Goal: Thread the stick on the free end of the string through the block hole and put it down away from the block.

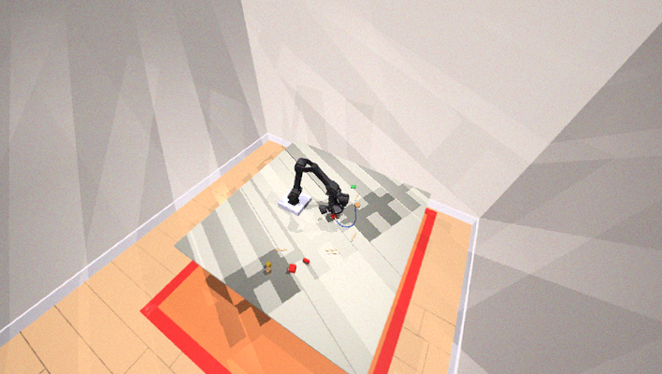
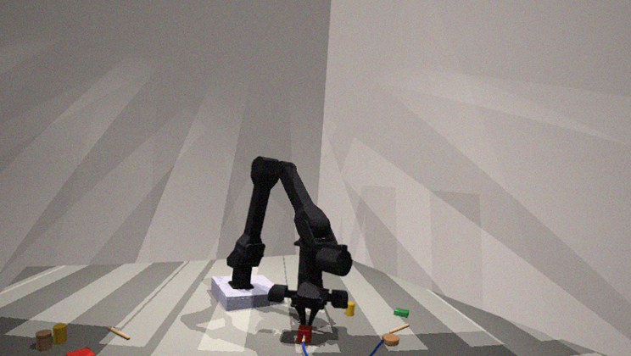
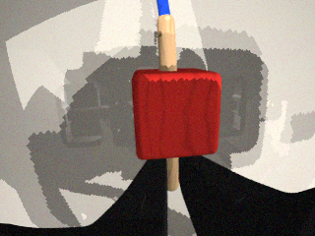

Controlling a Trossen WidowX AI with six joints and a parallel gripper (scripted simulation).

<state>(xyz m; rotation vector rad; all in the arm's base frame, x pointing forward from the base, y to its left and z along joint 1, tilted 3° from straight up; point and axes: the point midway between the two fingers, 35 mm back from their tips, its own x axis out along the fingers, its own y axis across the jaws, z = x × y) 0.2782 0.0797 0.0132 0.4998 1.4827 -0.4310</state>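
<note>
My gripper tip is 2 cm short of the red block and 1 cm to the left of it. From my gripper tip the other things lie so: yellow cylinder 17 cm to the left, 6 cm behind, 1 cm above; round wooden button 17 cm to the left, 11 cm ahead; green block 31 cm to the left.
</note>
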